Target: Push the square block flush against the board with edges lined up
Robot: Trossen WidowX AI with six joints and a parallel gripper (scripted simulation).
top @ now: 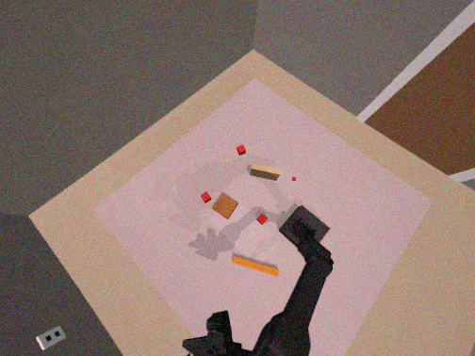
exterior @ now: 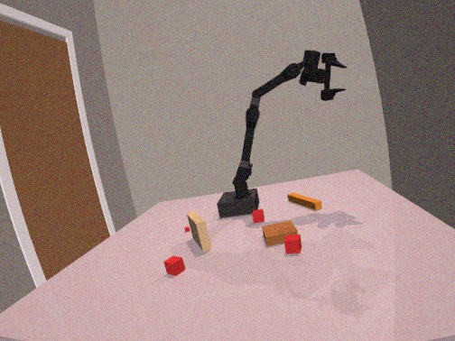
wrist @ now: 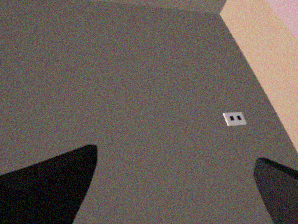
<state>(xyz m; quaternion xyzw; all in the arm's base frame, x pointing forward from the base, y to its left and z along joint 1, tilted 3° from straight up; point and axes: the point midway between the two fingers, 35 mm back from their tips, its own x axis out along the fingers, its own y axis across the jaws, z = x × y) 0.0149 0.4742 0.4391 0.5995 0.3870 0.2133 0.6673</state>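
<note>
My gripper tip is 58 cm to the left of the tan block, 43 cm above it and 28 cm short of it. Also, from my gripper tip: brown square block: 46 cm below, 30 cm to the right, 27 cm ahead; long orange bar: 46 cm below, 25 cm to the right, 5 cm behind; tiny red piece: 71 cm to the right, 47 cm below, 16 cm ahead.
</note>
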